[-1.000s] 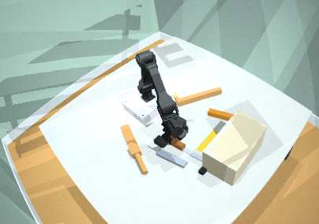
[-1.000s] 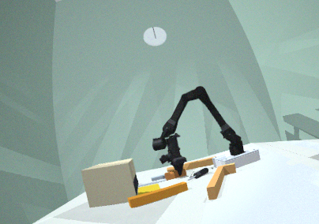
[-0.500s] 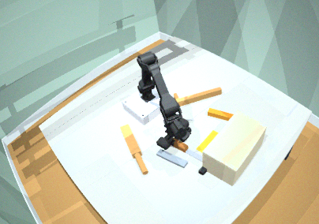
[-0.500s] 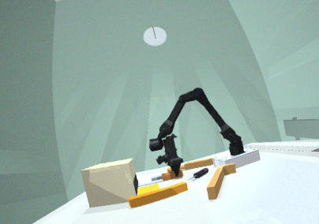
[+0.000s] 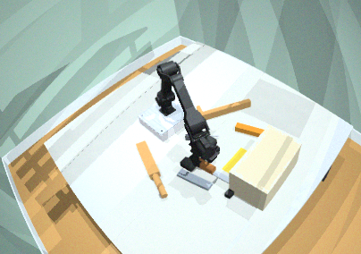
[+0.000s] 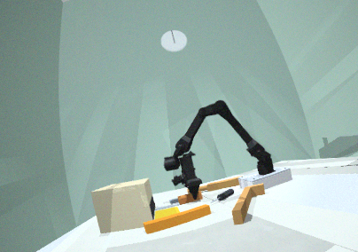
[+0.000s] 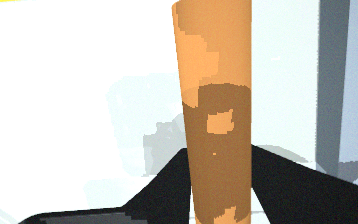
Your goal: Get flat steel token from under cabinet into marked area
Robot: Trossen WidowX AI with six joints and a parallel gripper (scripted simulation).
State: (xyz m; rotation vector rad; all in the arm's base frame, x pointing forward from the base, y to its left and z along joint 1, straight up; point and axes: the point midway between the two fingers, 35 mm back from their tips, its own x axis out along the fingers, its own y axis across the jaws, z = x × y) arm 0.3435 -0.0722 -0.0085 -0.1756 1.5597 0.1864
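Right now the grey flat bar is 50 mm ahead of my gripper tip and 70 mm to the right of it. The rest, counted from my gripper tip: orange paddle 100 mm behind, 190 mm to the right, 10 mm above; then orange bar 50 mm ahead, 310 mm to the left, 10 mm above.
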